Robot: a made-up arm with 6 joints. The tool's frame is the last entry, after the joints.
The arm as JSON. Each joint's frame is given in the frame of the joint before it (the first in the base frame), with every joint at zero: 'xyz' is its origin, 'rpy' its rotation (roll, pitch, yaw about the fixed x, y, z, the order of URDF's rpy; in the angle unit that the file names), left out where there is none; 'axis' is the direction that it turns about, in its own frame. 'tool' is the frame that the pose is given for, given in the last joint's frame.
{
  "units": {
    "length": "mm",
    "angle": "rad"
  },
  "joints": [
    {
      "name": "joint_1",
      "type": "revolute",
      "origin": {
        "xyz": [
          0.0,
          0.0,
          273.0
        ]
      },
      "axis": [
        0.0,
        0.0,
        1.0
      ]
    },
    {
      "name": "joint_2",
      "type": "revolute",
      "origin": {
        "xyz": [
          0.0,
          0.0,
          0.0
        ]
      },
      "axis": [
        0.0,
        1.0,
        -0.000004
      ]
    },
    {
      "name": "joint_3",
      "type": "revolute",
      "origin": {
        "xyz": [
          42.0,
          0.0,
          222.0
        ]
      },
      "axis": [
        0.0,
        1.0,
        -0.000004
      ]
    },
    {
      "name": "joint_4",
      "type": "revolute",
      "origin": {
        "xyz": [
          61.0,
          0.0,
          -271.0
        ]
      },
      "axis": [
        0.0,
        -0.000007,
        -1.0
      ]
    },
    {
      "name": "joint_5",
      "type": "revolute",
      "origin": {
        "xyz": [
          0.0,
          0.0,
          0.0
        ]
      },
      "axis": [
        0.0,
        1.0,
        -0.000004
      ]
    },
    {
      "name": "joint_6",
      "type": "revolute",
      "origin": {
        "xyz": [
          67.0,
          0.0,
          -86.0
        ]
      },
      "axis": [
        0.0,
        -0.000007,
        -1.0
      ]
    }
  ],
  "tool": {
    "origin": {
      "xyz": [
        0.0,
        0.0,
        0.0
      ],
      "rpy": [
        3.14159,
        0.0,
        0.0
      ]
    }
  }
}
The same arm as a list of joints. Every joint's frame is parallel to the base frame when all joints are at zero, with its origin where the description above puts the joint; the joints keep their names.
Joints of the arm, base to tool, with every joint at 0 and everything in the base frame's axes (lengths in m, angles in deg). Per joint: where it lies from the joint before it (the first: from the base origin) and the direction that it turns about. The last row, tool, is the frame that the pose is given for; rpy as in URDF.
joint_1: origin 0 0 0.273 axis +z
joint_2: origin 0 0 0 axis +y
joint_3: origin 0.042 0 0.222 axis +y
joint_4: origin 0.061 0 -0.271 axis -z
joint_5: origin 0 0 0 axis +y
joint_6: origin 0.067 0 -0.086 axis -z
tool: origin 0 0 0 rpy 180 0 0

